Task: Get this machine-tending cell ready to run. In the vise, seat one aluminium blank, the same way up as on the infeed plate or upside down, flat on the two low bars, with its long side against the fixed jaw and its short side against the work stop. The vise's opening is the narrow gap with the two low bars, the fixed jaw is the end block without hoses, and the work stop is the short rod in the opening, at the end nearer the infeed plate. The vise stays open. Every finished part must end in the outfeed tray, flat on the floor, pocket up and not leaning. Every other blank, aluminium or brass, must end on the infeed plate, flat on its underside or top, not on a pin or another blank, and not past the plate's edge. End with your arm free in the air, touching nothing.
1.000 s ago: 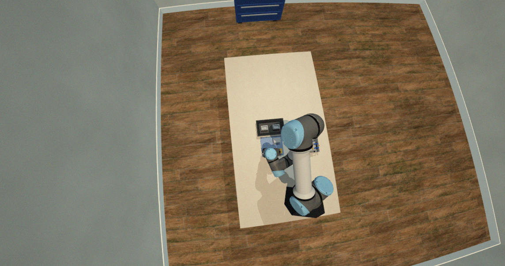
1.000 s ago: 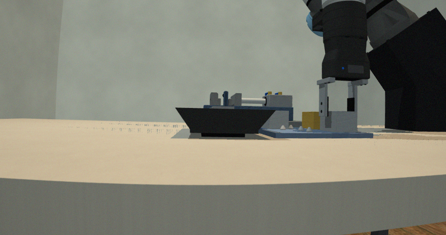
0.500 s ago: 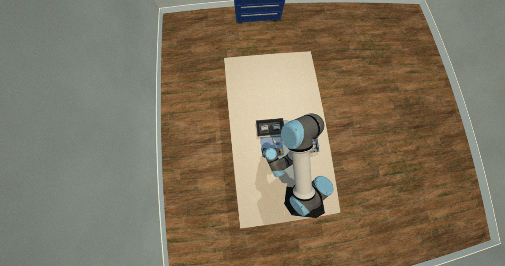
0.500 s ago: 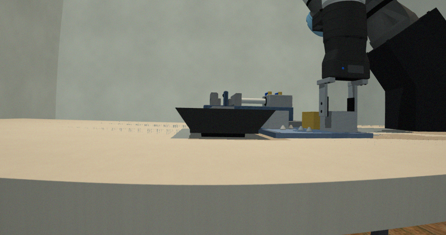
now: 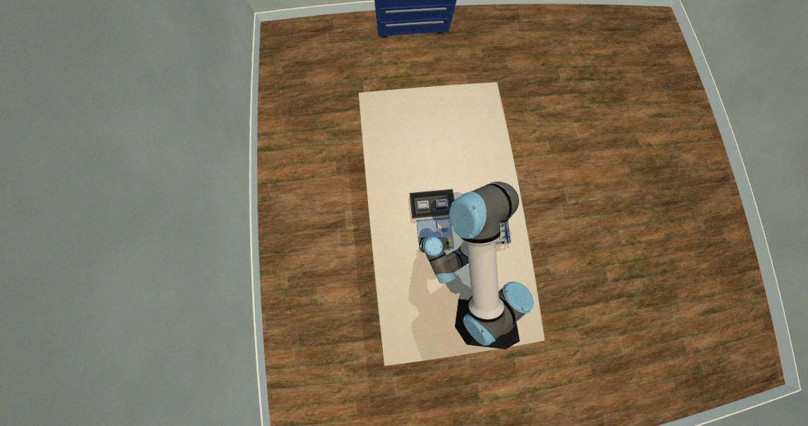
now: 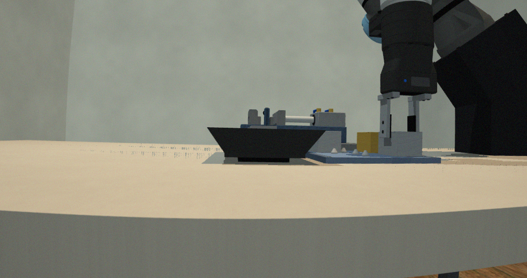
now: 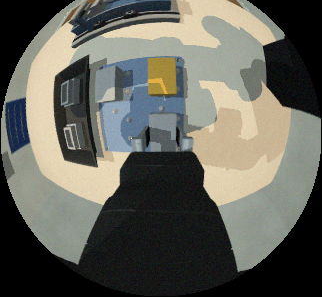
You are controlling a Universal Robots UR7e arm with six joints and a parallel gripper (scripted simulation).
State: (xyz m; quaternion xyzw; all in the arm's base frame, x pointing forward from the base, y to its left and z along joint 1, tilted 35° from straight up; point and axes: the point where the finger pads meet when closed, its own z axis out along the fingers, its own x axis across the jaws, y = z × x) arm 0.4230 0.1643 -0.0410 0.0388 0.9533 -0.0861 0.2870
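Right now my hand is 10 mm past the brass blank, 90 mm to the left of it and 30 mm above it. From my hand the other things lie so: hose end block: 40 mm behind, 340 mm to the right, 30 mm above; vise: 50 mm ahead, 360 mm to the right, 10 mm below.
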